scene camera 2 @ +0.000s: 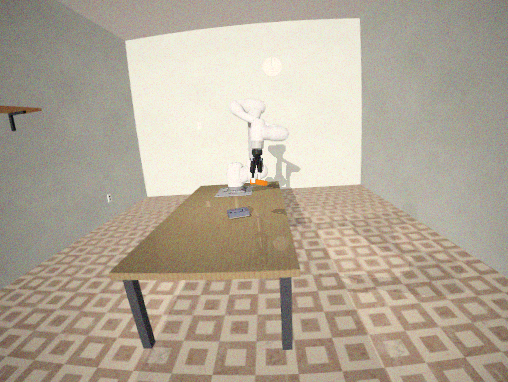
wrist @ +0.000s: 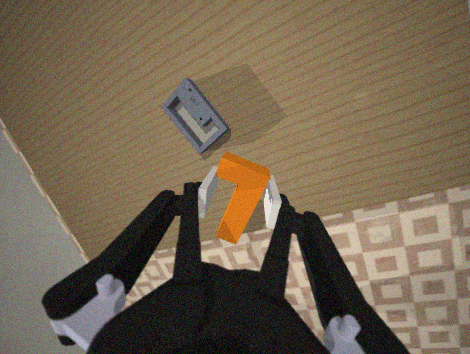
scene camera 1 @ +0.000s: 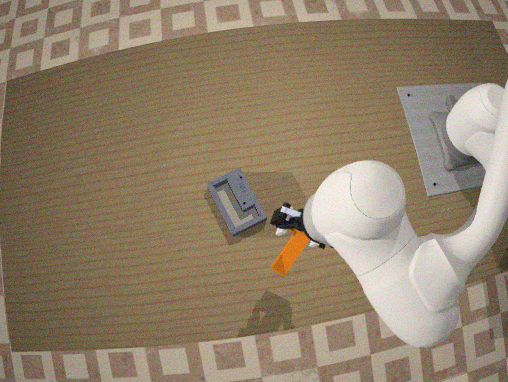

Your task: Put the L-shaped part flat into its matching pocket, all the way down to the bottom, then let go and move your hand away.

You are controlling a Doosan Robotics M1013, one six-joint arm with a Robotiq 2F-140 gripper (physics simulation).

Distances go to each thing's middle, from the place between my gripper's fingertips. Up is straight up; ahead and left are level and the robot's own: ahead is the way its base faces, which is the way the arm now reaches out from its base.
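Scene:
Orange L-shaped part [scene camera 1: 298, 241]: 20 mm to the left of my hand and 10 mm ahead of it. Grey pocket block [scene camera 1: 240, 208]: 140 mm to the right of my hand, 100 mm ahead of it, 180 mm below it.

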